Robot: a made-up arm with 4 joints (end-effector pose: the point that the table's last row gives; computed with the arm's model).
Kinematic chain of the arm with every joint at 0, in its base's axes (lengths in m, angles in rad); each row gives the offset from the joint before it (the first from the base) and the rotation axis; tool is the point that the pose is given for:
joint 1: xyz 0 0 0.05 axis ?
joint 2: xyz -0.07 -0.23 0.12 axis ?
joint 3: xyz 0 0.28 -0.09 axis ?
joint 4: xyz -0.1 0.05 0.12 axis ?
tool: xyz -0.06 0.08 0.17
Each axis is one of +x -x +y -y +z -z.
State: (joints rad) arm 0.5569 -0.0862 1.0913 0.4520
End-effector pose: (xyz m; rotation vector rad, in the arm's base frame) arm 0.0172 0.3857 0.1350 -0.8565 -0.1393 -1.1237
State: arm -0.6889 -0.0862 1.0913 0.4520
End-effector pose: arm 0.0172 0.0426 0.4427 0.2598 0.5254 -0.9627
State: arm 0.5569 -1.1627 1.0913 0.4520
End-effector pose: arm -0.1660 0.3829 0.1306 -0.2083 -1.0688 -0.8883
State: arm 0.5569 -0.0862 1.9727 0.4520
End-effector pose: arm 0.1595 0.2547 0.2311 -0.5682 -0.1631 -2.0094
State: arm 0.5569 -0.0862 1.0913 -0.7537
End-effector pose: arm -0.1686 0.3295 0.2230 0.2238 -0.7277 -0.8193
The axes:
joint 1: -x
joint 2: +y
joint 3: -z
joint 4: -x

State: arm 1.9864 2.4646 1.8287 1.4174
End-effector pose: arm -0.2898 -0.0837 -0.0726 0.2242 -1.0393 0.8990
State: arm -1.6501 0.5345 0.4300 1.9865
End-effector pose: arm -0.1900 -0.0826 0.3184 -0.4384 0.2801 0.6178
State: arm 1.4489 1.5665 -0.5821 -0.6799
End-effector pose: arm 0.1419 0.2515 0.1146 -0.1488 1.1241 -1.0948
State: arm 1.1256 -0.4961 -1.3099 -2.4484
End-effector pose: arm 0.0194 0.0427 0.2206 0.7895 1.3785 0.1415
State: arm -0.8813 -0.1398 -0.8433 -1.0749
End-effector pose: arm -0.1552 -0.2948 0.1500 1.7625 -0.0572 0.9839
